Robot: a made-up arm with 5 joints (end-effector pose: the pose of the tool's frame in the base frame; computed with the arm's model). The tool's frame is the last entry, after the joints. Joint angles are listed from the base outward.
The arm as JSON. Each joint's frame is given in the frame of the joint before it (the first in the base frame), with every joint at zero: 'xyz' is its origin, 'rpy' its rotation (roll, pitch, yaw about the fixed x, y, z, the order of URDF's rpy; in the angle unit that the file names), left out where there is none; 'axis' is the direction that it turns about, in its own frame. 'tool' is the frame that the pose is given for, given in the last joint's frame.
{
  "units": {
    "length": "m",
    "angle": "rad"
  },
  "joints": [
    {
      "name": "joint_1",
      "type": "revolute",
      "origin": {
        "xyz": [
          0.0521,
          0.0,
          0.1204
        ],
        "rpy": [
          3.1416,
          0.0,
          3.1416
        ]
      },
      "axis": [
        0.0,
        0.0,
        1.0
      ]
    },
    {
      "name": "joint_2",
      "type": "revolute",
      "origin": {
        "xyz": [
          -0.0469,
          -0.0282,
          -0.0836
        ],
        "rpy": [
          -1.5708,
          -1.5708,
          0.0
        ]
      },
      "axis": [
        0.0,
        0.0,
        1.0
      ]
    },
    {
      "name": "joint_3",
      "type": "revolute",
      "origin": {
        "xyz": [
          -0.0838,
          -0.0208,
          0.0
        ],
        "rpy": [
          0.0,
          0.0,
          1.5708
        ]
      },
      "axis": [
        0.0,
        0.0,
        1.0
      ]
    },
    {
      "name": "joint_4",
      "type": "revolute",
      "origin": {
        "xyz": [
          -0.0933,
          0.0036,
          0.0
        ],
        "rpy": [
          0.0,
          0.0,
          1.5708
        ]
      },
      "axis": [
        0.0,
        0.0,
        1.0
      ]
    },
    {
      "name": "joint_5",
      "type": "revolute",
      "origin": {
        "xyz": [
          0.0,
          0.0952,
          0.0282
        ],
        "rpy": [
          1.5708,
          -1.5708,
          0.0
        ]
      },
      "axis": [
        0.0,
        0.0,
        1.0
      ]
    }
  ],
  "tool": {
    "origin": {
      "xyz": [
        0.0,
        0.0,
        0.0
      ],
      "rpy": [
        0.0,
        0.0,
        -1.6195
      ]
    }
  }
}
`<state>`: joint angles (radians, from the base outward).
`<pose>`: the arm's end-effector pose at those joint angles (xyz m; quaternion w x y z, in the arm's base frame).
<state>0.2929 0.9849 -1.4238 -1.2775 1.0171</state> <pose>0.2410 -0.0570 0.3701 0.0686 0.5881 0.8055 0.0241</pose>
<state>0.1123 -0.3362 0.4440 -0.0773 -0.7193</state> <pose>0.2779 -0.0255 0.2806 0.6494 0.2242 -0.6592 -0.3058</pose>
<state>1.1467 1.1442 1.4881 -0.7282 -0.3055</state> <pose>0.0607 -0.0191 0.0811 0.7213 0.0640 0.1530 -0.6725</pose>
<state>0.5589 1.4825 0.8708 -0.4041 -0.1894</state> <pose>0.0808 -0.0179 0.0335 0.9052 0.0300 0.1857 -0.3811</pose>
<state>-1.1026 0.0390 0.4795 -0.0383 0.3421</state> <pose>0.1596 0.2126 0.1998 0.6550 0.2042 -0.4768 0.5495</pose>
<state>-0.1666 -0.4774 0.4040 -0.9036 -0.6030</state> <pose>0.2226 0.0287 0.3773 0.2840 0.3804 -0.8773 -0.0703</pose>
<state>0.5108 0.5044 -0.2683 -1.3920 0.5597</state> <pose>0.2576 -0.1151 0.3361 0.2060 -0.4785 -0.8536 0.0000</pose>
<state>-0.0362 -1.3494 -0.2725 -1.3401 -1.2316</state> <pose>-0.0801 -0.0048 0.3527 0.5208 -0.4696 0.6073 -0.3734</pose>
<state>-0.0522 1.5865 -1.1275 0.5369 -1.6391</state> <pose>0.3191 0.0140 0.0639 0.6558 0.2167 -0.1828 -0.6997</pose>
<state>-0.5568 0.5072 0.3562 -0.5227 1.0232</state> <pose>0.2719 0.1368 0.1668 0.5888 -0.1196 -0.5645 0.5660</pose>
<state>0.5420 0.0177 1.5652 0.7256 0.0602</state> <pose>0.0586 -0.0039 0.1236 0.9001 0.0985 0.3468 -0.2445</pose>
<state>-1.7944 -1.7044 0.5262 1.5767 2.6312</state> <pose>0.0341 0.0792 0.2641 0.4825 0.2124 0.5108 -0.6792</pose>
